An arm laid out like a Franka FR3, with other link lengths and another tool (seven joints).
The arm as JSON. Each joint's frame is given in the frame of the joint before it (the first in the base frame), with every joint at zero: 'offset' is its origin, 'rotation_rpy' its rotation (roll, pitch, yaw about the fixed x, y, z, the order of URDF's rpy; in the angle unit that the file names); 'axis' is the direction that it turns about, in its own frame. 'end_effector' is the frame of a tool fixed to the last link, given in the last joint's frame.
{
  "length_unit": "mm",
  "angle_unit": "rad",
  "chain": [
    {
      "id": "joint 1",
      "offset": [
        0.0,
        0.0,
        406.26
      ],
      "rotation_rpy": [
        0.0,
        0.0,
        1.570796
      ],
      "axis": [
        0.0,
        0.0,
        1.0
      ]
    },
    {
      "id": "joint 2",
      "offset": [
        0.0,
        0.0,
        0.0
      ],
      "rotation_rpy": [
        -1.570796,
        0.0,
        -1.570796
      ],
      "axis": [
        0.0,
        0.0,
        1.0
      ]
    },
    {
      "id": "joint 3",
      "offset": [
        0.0,
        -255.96,
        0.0
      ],
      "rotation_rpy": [
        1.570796,
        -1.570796,
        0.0
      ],
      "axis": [
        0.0,
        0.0,
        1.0
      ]
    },
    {
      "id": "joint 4",
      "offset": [
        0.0,
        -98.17,
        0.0
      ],
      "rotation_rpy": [
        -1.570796,
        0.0,
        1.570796
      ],
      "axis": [
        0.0,
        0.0,
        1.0
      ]
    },
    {
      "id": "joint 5",
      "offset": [
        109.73,
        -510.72,
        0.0
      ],
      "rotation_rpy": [
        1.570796,
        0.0,
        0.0
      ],
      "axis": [
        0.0,
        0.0,
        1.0
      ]
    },
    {
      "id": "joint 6",
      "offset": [
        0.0,
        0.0,
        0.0
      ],
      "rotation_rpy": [
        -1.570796,
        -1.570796,
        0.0
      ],
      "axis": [
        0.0,
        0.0,
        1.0
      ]
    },
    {
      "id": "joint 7",
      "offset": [
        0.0,
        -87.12,
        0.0
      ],
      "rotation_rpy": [
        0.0,
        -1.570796,
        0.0
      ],
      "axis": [
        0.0,
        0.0,
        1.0
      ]
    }
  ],
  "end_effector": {
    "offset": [
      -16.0,
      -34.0,
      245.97
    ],
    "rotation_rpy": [
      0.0,
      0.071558,
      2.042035
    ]
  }
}
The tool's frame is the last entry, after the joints.
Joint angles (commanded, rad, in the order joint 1, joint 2, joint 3, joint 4, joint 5, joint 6, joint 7), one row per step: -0.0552 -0.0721 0.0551 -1.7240 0.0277 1.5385 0.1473; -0.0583 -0.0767 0.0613 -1.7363 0.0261 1.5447 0.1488; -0.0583 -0.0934 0.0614 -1.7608 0.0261 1.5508 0.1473; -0.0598 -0.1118 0.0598 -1.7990 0.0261 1.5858 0.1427; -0.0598 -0.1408 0.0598 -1.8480 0.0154 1.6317 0.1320; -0.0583 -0.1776 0.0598 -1.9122 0.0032 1.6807 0.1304; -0.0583 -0.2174 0.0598 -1.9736 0.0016 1.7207 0.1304; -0.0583 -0.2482 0.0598 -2.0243 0.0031 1.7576 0.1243; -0.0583 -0.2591 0.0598 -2.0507 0.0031 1.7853 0.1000; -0.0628 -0.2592 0.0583 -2.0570 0.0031 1.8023 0.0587; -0.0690 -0.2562 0.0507 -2.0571 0.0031 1.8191 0.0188; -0.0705 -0.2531 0.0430 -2.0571 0.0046 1.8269 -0.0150; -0.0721 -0.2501 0.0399 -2.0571 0.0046 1.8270 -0.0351; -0.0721 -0.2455 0.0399 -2.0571 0.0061 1.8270 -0.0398
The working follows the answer.
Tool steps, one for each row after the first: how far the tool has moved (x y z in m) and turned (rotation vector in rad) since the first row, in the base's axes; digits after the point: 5 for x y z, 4 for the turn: -0.00113 0.00168 -0.00383 -0.0025 0.0016 0.0015; -0.00549 0.00176 -0.00681 -0.0034 0.0033 0.0029; -0.00534 -0.00037 -0.01435 -0.0039 -0.0120 0.0034; -0.00568 -0.00279 -0.02046 -0.0154 -0.0380 0.0145; -0.00925 -0.00486 -0.03057 -0.0297 -0.0594 0.0189; -0.01496 -0.00556 -0.03805 -0.0338 -0.0777 0.0187; -0.01899 -0.00536 -0.04538 -0.0339 -0.0947 0.0239; -0.01924 -0.00469 -0.05171 -0.0332 -0.1070 0.0479; -0.01712 -0.00730 -0.05362 -0.0312 -0.1179 0.0832; -0.01346 -0.01516 -0.05355 -0.0287 -0.1318 0.1094; -0.01200 -0.01984 -0.05457 -0.0247 -0.1369 0.1337; -0.01226 -0.02230 -0.05657 -0.0228 -0.1342 0.1491; -0.01225 -0.02184 -0.05967 -0.0205 -0.1298 0.1534
Tool pose at each row, in the base's axes (x y z in m, rotation vector in rad; rounded; the steps above come from the unrounded poses): 0.69193 0.01787 0.47855 -0.9043 -2.8165 -0.0147; 0.69080 0.01955 0.47471 -0.9023 -2.8164 -0.0102; 0.68644 0.01963 0.47174 -0.9002 -2.8156 -0.0080; 0.68659 0.01750 0.46420 -0.9033 -2.8300 -0.0142; 0.68625 0.01508 0.45809 -0.8963 -2.8618 -0.0083; 0.68268 0.01301 0.44797 -0.8981 -2.8872 0.0029; 0.67697 0.01231 0.44050 -0.9036 -2.9051 0.0003; 0.67294 0.01251 0.43317 -0.9000 -2.9231 -0.0067; 0.67269 0.01318 0.42684 -0.8675 -2.9448 -0.0100; 0.67481 0.01057 0.42492 -0.8175 -2.9691 -0.0131; 0.67847 0.00271 0.42500 -0.7809 -2.9918 -0.0196; 0.67993 -0.00197 0.42398 -0.7448 -3.0046 -0.0246; 0.67967 -0.00443 0.42198 -0.7208 -3.0072 -0.0237; 0.67968 -0.00397 0.41888 -0.7131 -3.0041 -0.0244

